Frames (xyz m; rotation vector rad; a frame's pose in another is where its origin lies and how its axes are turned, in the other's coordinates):
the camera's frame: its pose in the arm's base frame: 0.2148 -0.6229 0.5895 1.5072 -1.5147 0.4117
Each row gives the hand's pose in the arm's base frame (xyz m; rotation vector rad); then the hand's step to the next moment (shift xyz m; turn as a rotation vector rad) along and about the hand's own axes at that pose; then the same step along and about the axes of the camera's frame.
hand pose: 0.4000 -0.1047 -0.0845 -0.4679 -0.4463 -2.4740
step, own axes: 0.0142 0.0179 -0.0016 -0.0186 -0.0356 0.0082
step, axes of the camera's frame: 0.0191 -0.0004 0.0126 -0.0311 0.0091 -0.0251
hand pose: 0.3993 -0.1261 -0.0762 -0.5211 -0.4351 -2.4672
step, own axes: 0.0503 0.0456 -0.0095 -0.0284 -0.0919 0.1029
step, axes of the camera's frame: 0.0534 0.0088 0.0421 -0.0315 0.0510 -0.1274
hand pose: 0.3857 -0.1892 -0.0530 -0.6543 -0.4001 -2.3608
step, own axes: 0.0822 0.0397 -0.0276 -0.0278 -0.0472 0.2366
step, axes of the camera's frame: 0.0637 0.0286 0.0650 0.0580 0.0288 -0.2341
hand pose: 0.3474 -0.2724 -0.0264 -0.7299 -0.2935 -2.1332
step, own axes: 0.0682 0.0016 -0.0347 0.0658 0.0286 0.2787
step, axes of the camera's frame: 0.0379 0.0341 0.0571 0.1840 0.0142 -0.2208
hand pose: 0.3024 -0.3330 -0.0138 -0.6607 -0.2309 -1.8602
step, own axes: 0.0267 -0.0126 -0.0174 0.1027 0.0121 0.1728
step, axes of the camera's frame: 0.0119 0.0178 0.0267 0.1657 0.0310 -0.1102
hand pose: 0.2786 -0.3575 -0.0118 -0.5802 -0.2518 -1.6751
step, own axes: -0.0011 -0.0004 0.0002 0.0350 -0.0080 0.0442
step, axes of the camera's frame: -0.0010 0.0003 -0.0006 0.0483 0.0197 -0.0230
